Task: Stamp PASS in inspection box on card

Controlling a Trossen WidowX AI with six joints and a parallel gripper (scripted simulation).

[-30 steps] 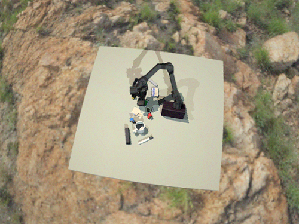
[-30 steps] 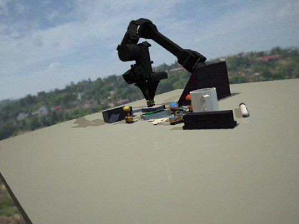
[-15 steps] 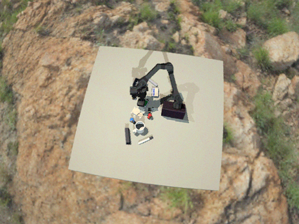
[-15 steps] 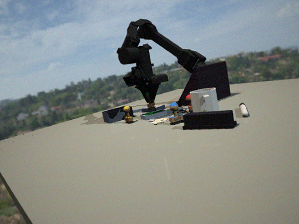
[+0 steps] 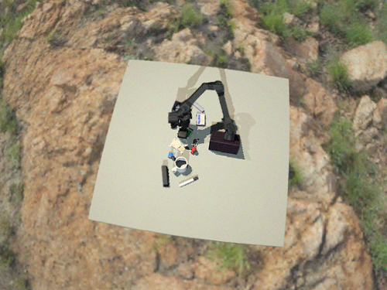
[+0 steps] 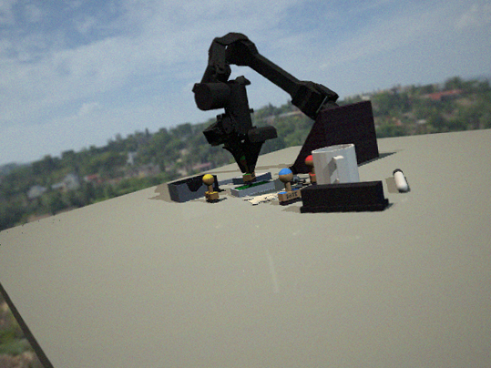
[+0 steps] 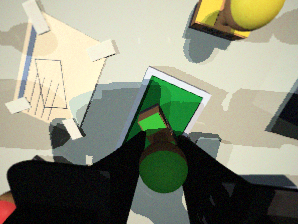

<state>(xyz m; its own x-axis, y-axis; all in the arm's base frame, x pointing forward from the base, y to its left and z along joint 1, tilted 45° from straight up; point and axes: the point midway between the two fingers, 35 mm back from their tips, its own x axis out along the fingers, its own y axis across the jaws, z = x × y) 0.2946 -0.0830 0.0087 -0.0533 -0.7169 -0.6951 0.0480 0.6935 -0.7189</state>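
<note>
The green ink pad lies 40 mm below my gripper tip. Round my gripper tip: cream card (30 mm ahead, 100 mm to the left, 50 mm below); green-knobbed stamp (right at my gripper tip); yellow-knobbed stamp (90 mm ahead, 40 mm to the right, 30 mm below).
</note>
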